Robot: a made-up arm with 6 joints.
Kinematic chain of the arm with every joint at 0, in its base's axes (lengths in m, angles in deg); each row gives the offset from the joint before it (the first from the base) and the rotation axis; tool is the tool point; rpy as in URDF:
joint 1: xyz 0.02 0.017 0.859 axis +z
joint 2: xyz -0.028 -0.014 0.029 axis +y
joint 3: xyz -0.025 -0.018 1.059 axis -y
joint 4: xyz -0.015 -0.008 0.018 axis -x
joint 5: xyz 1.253 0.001 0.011 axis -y
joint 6: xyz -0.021 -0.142 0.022 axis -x
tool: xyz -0.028 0.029 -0.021 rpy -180 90 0
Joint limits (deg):
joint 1: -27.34..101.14
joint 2: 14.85..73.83
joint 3: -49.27..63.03
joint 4: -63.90..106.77
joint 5: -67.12..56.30
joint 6: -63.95..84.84
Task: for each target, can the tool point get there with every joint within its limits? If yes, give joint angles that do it. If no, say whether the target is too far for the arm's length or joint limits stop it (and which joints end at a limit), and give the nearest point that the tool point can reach.
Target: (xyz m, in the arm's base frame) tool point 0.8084 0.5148 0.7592
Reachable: yes | joints 42.49 26.02 -40.53 14.98 32.50 25.05
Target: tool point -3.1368 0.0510 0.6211
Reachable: no: too far | nearest point -0.1932 0.7791 0.5632 | short by 3.033 m
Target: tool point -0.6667 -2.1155 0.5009
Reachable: no: joint limits stop it (at a limit: joint 1, joint 3, joint 5, joint 6) | nearest point 0.3961 -0.4105 0.3440 | short by 2.015 m
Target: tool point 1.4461 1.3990 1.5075
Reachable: yes | joints 49.40 50.38 43.81 28.48 36.18 64.86
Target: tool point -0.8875 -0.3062 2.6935
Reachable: no: joint limits stop it (at a limit: joint 1, joint 2, joint 3, joint 4, joint 6) | nearest point -0.1994 0.8918 2.9173 | short by 1.400 m
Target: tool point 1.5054 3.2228 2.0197
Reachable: no: too far | nearest point 0.9228 1.9653 1.5793 | short by 1.454 m
